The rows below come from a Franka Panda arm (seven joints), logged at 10 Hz.
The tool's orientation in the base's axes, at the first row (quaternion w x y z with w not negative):
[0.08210, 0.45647, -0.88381, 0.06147]
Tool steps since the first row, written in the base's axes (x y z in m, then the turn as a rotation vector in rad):
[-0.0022, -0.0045, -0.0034, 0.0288, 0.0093, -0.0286]
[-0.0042, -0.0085, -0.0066, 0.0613, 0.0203, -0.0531]
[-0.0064, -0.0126, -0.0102, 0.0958, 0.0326, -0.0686]
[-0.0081, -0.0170, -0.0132, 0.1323, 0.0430, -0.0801]
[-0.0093, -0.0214, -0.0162, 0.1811, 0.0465, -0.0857]
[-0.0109, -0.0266, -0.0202, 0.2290, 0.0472, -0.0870]
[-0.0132, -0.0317, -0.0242, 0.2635, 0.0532, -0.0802]
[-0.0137, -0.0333, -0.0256, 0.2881, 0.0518, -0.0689]
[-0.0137, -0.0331, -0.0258, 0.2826, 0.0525, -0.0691]
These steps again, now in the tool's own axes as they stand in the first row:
[0.0042, -0.0007, 0.0044, -0.0296, -0.0172, 0.0237]
[0.0078, -0.0012, 0.0084, -0.0618, -0.0366, 0.0428]
[0.0116, -0.0017, 0.0129, -0.0944, -0.0572, 0.0526]
[0.0155, -0.0027, 0.0168, -0.1258, -0.0806, 0.0587]
[0.0191, -0.0042, 0.0206, -0.1575, -0.1183, 0.0592]
[0.0233, -0.0057, 0.0256, -0.1856, -0.1570, 0.0561]
[0.0279, -0.0067, 0.0307, -0.2087, -0.1819, 0.0453]
[0.0292, -0.0071, 0.0324, -0.2193, -0.2032, 0.0323]
[0.0290, -0.0070, 0.0326, -0.2168, -0.1983, 0.0329]

